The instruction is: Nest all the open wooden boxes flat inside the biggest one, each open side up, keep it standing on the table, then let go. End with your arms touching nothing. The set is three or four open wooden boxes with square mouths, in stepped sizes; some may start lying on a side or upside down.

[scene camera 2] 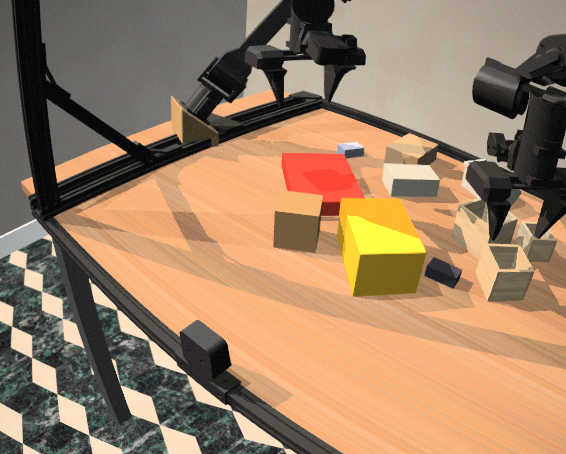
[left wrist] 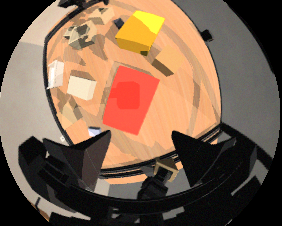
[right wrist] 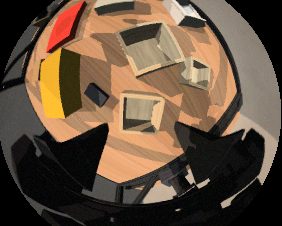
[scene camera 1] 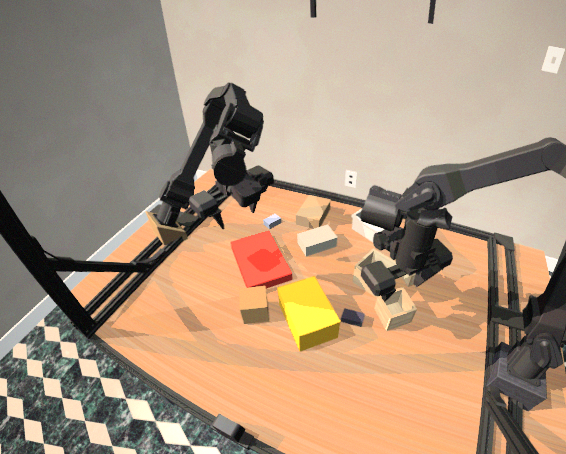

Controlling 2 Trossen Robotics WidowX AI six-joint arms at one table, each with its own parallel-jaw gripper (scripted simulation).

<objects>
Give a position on a biggest wooden box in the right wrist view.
At 151, 44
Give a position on a tan cube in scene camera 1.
253, 302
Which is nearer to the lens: the smallest wooden box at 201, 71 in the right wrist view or the yellow block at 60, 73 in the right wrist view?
The yellow block.
</objects>
